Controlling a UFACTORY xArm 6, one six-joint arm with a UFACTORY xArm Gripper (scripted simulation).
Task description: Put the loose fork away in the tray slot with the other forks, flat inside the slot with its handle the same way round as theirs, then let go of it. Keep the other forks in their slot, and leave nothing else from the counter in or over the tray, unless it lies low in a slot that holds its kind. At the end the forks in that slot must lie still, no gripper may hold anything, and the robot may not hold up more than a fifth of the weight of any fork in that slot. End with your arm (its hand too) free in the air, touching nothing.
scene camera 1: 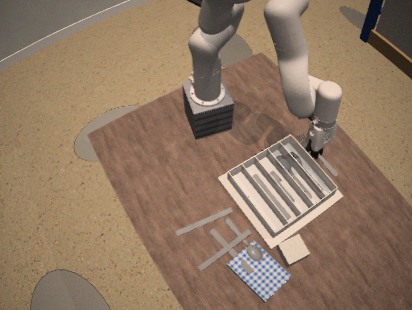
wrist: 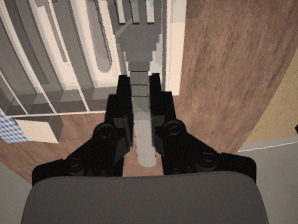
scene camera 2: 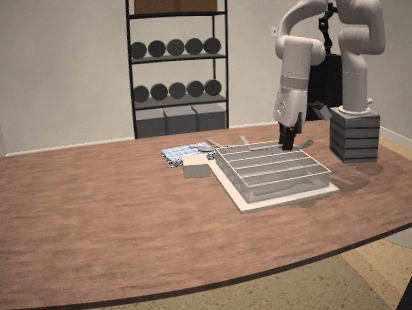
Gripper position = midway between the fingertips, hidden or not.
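Observation:
There is a box (wrist: 36, 128) here in the scene, and I can see it. With it I see my gripper (wrist: 140, 90).

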